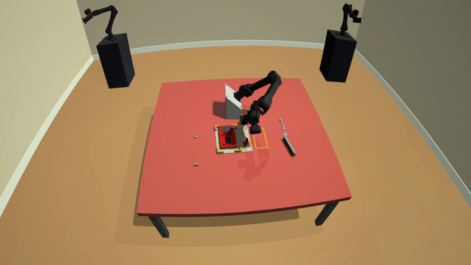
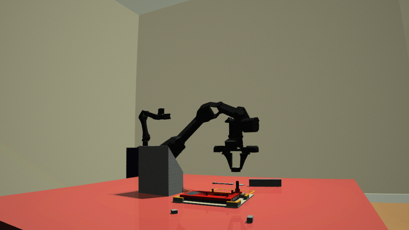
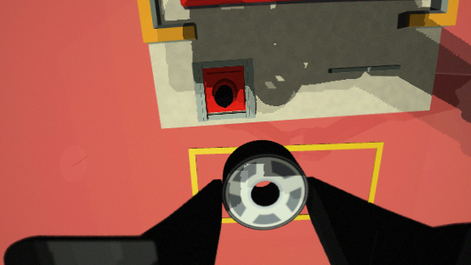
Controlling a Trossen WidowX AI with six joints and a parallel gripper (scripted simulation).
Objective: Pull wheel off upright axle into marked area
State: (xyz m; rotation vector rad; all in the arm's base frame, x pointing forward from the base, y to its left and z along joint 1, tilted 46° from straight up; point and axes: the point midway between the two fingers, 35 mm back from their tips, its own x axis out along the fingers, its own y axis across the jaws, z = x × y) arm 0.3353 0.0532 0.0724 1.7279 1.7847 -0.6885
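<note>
The axle lies 20 mm ahead of my gripper tip, 30 mm to the right of it and 70 mm below it. The rest, counted from my gripper tip: wheel: right at my gripper tip.
</note>
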